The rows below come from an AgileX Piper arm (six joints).
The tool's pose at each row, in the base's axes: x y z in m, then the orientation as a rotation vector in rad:
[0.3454, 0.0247, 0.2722, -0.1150, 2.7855, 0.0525]
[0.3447, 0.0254, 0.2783, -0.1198, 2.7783, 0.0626]
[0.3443, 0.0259, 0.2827, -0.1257, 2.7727, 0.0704]
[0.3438, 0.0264, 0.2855, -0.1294, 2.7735, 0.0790]
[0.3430, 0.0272, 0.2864, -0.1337, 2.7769, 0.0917]
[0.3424, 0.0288, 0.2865, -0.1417, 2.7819, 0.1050]
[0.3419, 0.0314, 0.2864, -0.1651, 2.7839, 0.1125]
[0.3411, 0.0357, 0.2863, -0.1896, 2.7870, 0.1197]
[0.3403, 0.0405, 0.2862, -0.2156, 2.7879, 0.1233]
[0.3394, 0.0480, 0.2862, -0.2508, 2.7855, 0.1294]
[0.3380, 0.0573, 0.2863, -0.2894, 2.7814, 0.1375]
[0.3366, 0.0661, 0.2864, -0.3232, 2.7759, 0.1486]
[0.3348, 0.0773, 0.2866, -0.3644, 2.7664, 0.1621]
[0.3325, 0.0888, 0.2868, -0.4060, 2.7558, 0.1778]
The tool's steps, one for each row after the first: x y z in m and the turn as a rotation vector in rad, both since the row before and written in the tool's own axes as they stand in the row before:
[-0.0015, 0.0009, -0.0059, -0.0075, -0.0071, -0.0024]
[-0.0012, 0.0007, -0.0042, -0.0061, -0.0053, -0.0034]
[-0.0006, 0.0006, -0.0028, -0.0065, 0.0009, -0.0014]
[0.0004, 0.0009, -0.0011, -0.0095, 0.0036, -0.0012]
[0.0004, 0.0017, -0.0002, -0.0104, 0.0055, -0.0035]
[0.0003, 0.0026, 0.0002, -0.0082, 0.0037, -0.0151]
[0.0003, 0.0044, 0.0002, -0.0082, 0.0051, -0.0158]
[0.0002, 0.0049, 0.0003, -0.0058, 0.0033, -0.0174]
[-0.0002, 0.0075, 0.0005, -0.0086, 0.0012, -0.0237]
[-0.0002, 0.0094, 0.0006, -0.0103, 0.0003, -0.0259]
[-0.0004, 0.0089, 0.0006, -0.0118, -0.0013, -0.0224]
[-0.0007, 0.0113, 0.0008, -0.0142, -0.0038, -0.0277]
[-0.0006, 0.0117, 0.0009, -0.0159, -0.0043, -0.0279]

